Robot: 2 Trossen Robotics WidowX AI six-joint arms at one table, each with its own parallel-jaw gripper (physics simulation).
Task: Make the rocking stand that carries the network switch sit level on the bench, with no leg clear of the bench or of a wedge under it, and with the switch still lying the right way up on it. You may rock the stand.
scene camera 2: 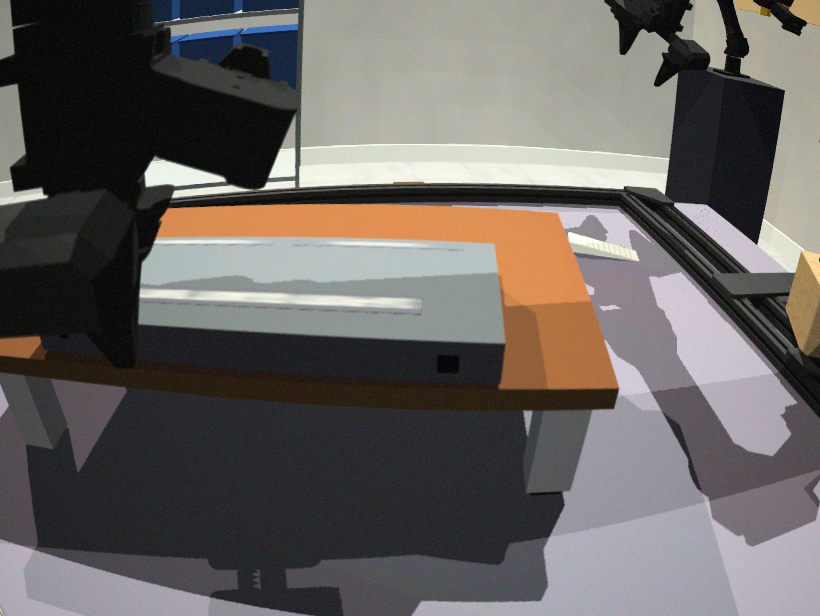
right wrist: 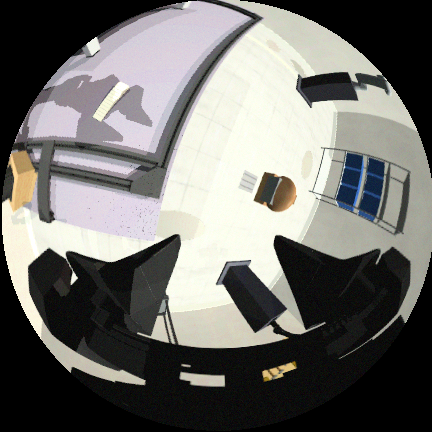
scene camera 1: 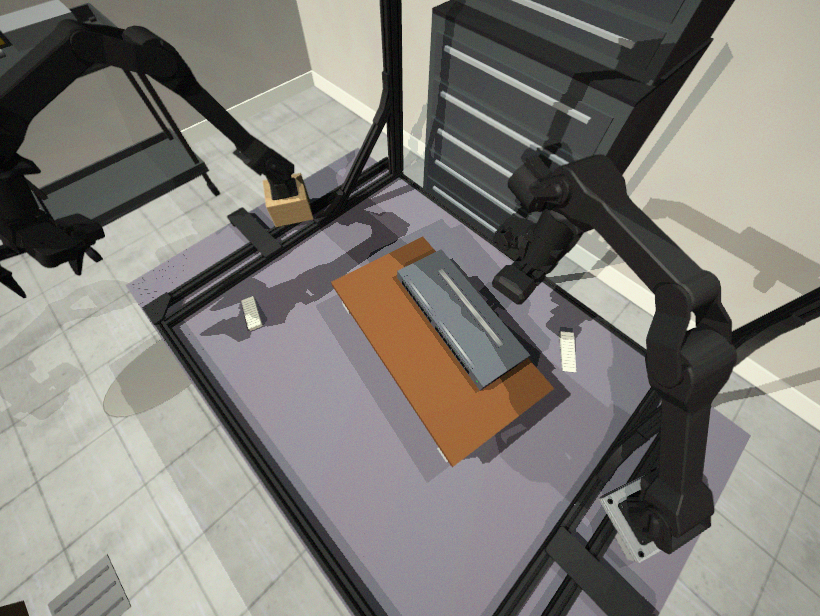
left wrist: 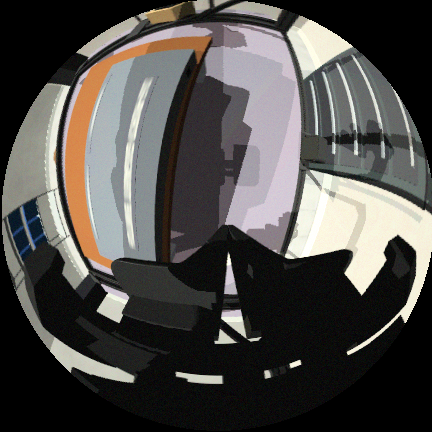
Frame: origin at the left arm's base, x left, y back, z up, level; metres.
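Where they show: left gripper, between the fingertips: [scene camera 2: 126, 363] [left wrist: 226, 229]; right gripper, between the fingertips: [scene camera 2: 639, 69] [right wrist: 227, 240] [scene camera 1: 52, 285]; left arm's base, origin of its link: [scene camera 1: 644, 516]; right arm's base, origin of its link: [scene camera 1: 284, 189].
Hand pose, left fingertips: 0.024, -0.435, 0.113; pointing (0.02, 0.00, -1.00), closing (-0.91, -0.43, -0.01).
Note:
Each offset is from my left fingertips to the top centre of the thing, as dx, dy, dz.
The stand's orange board {+0.190, +0.011, -0.037} [scene camera 1: 397, 351] [scene camera 2: 550, 265] [left wrist: 75, 170] carries the grey switch {+0.132, -0.003, -0.016} [scene camera 1: 457, 311] [scene camera 2: 318, 324] [left wrist: 107, 150], which lies flat with its light strip up. In scene camera 2, a near right leg {+0.140, -0.192, -0.060} [scene camera 2: 558, 450] has a thin dark line under its foot; a near left leg {+0.059, +0.173, -0.067} [scene camera 2: 34, 411] also shows. Far feet are mostly hidden. One ribbed pale wedge {+0.546, -0.230, -0.136} [scene camera 1: 251, 313] [scene camera 2: 603, 247] [right wrist: 111, 101] lies left of the stand in scene camera 1, another wedge {-0.092, +0.124, -0.136} [scene camera 1: 568, 351] right of it. My left gripper [scene camera 2: 123, 361] [left wrist: 226, 229] is shut and empty beside the switch's edge. My right gripper [scene camera 1: 47, 279] [scene camera 2: 639, 66] [right wrist: 227, 240] is open, away from the stand.
A wooden block [scene camera 1: 288, 206] [scene camera 2: 805, 305] [right wrist: 22, 177] is at the right arm's base. Black rails [scene camera 1: 245, 424] border the bench. A drawer cabinet [scene camera 1: 503, 125] stands behind the left arm in scene camera 1.

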